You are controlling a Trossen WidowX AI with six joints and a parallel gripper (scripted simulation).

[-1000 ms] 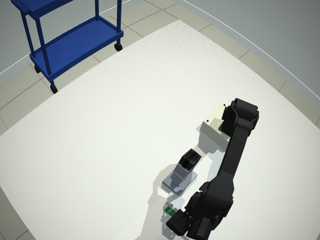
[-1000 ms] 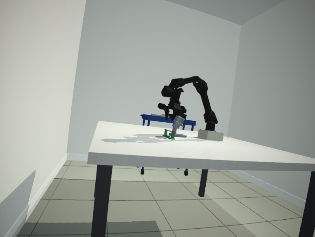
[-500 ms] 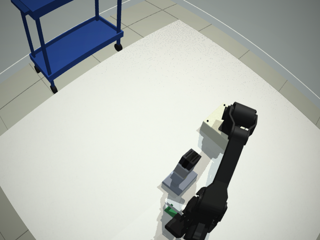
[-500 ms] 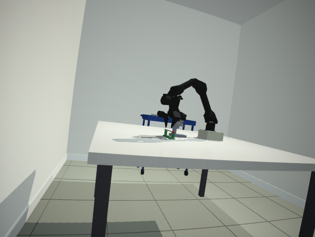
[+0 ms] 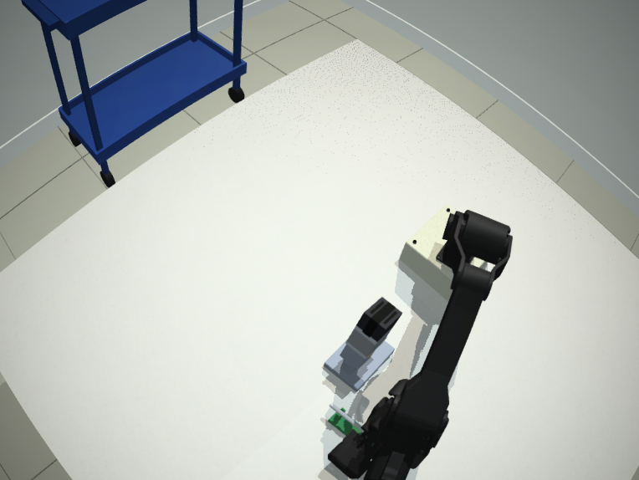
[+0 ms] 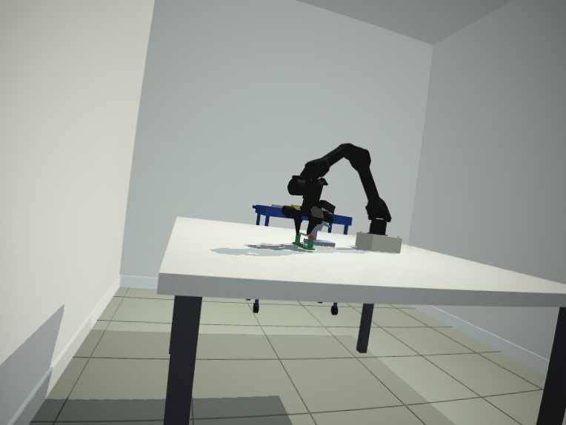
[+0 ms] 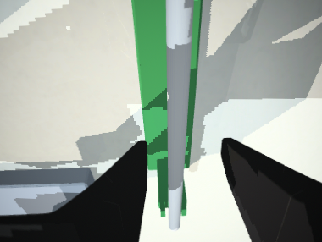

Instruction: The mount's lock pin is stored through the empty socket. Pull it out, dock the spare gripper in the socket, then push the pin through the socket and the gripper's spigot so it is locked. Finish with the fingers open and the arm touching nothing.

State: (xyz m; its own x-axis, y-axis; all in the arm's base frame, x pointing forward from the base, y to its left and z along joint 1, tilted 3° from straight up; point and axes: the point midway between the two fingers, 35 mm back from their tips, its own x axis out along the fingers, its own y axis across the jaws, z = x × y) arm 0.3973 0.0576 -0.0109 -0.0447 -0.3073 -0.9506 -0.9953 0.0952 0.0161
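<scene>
Now: the green holder 20 mm below my gripper tip and 10 mm to the left of it. The rest, counted from my gripper tip: spare gripper: 130 mm behind, 90 mm to the right, 80 mm above; grey mount: 120 mm behind, 90 mm to the right, 10 mm above.
</scene>
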